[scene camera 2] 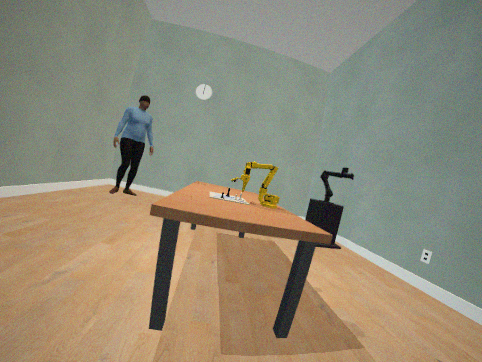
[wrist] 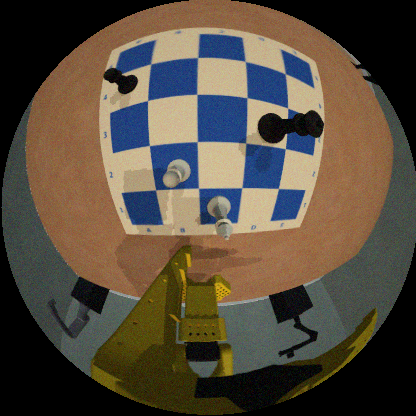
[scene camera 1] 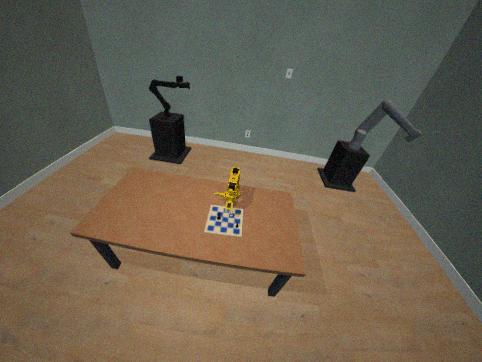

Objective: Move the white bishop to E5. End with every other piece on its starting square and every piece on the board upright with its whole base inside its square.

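Pixels of known places: hand at its tool point: [scene camera 2: 242, 191] [wrist: 190, 253]; arm's base at its link origin: [scene camera 2: 264, 205] [wrist: 200, 281].
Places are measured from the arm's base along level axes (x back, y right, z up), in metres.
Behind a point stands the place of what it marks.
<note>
The white bishop [wrist: 219, 207] @[x -0.159, y 0.017, z 0.018 m] [scene camera 2: 241, 195] @[x -0.152, y 0.015, z 0.032 m] stands on C1 of the blue-and-cream board [wrist: 112, 165] @[x -0.195, y -0.080, z 0.006 m] [scene camera 1: 208, 226] @[x -0.300, y 0.106, z 0.006 m] [scene camera 2: 214, 195] @[x -0.310, y -0.026, z 0.006 m]. Square E5 [wrist: 300, 70] @[x -0.305, y 0.092, z 0.006 m] is the blue far-right corner in the wrist view. A white pawn [wrist: 178, 171] @[x -0.190, y -0.013, z 0.028 m] stands on B2, a tall black piece [wrist: 272, 128] @[x -0.225, y 0.051, z 0.018 m] [scene camera 1: 219, 216] @[x -0.231, y 0.053, z 0.029 m] [scene camera 2: 229, 192] @[x -0.228, y 0.052, z 0.030 m] on D3, and a small black pawn [wrist: 127, 84] @[x -0.263, y -0.058, z 0.013 m] [scene camera 1: 237, 225] @[x -0.270, y -0.064, z 0.020 m] [scene camera 2: 222, 195] @[x -0.268, y -0.066, z 0.020 m] on A4. All look upright. My gripper [scene camera 1: 223, 200] @[x -0.153, y -0.003, z 0.059 m] [scene camera 2: 238, 184] @[x -0.153, y -0.003, z 0.059 m] is fully open and empty. Its fixed jaw tip is above the board's row-1 edge, near the bishop; the moving jaw is swung wide.
The brown table [scene camera 1: 150, 215] @[x -0.290, y 0.471, z 0.000 m] [scene camera 2: 200, 207] @[x -0.357, y -0.366, z 0.000 m] carries the board and my yellow arm [scene camera 1: 234, 180] @[x -0.121, y -0.004, z 0.240 m] [scene camera 2: 272, 177] @[x -0.003, y -0.031, z 0.175 m]. A black arm on a pedestal [scene camera 1: 168, 137] [scene camera 2: 325, 220] and a grey arm on a pedestal [scene camera 1: 346, 162] stand on the floor beyond the table. A person [scene camera 2: 135, 127] stands by the wall.
</note>
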